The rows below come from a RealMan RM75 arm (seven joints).
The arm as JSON. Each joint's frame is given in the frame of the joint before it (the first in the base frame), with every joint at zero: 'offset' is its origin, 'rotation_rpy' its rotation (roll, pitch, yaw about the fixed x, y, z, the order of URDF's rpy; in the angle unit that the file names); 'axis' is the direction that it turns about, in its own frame. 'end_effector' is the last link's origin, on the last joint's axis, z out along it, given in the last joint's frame.
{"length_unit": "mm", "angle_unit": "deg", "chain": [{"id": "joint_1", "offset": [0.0, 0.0, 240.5], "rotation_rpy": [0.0, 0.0, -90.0], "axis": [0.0, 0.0, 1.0]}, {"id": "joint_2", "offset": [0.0, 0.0, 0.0], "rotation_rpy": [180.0, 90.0, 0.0], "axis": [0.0, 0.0, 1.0]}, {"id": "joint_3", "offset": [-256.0, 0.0, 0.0], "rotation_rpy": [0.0, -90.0, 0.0], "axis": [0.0, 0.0, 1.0]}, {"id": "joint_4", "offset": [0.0, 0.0, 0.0], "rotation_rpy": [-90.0, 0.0, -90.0], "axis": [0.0, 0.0, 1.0]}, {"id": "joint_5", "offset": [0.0, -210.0, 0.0], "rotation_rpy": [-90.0, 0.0, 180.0], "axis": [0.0, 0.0, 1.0]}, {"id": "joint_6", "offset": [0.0, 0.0, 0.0], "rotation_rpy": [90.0, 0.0, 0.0], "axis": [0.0, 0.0, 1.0]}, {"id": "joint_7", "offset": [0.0, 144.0, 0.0], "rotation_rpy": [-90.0, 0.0, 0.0], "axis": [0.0, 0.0, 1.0]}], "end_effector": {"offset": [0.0, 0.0, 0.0], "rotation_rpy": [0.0, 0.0, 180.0]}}
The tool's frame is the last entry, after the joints.
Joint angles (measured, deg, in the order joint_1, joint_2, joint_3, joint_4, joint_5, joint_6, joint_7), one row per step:
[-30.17, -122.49, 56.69, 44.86, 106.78, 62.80, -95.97]
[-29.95, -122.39, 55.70, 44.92, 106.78, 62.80, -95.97]
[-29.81, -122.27, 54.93, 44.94, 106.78, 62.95, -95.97]
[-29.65, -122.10, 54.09, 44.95, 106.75, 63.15, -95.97]
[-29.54, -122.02, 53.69, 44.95, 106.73, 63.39, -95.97]
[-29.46, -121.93, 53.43, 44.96, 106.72, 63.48, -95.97]
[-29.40, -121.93, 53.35, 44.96, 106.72, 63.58, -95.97]
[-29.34, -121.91, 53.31, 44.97, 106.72, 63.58, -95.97]
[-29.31, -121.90, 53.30, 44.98, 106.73, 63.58, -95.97]
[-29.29, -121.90, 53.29, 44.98, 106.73, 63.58, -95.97]
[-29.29, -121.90, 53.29, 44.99, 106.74, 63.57, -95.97]
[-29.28, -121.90, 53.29, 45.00, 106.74, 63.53, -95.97]
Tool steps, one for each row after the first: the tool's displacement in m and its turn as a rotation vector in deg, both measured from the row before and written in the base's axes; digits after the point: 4 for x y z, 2 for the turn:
[-0.0033, 0.0005, 0.0039, 0.81, -0.32, 0.71]
[-0.0024, 0.0002, 0.0031, 0.52, -0.27, 0.46]
[-0.0027, 0.0002, 0.0037, 0.56, -0.31, 0.50]
[-0.0013, -0.0003, 0.0016, 0.16, -0.21, 0.20]
[-0.0011, 0.0000, 0.0014, 0.18, -0.07, 0.17]
[-0.0004, -0.0004, 0.0002, -0.02, -0.07, 0.05]
[-0.0005, -0.0002, 0.0003, 0.05, 0.00, 0.07]
[-0.0002, -0.0001, 0.0001, 0.01, 0.02, 0.03]
[-0.0001, -0.0001, 0.0000, 0.01, 0.00, 0.03]
[0.0000, 0.0000, 0.0000, 0.01, 0.02, 0.00]
[-0.0001, 0.0000, 0.0001, 0.04, 0.02, 0.02]

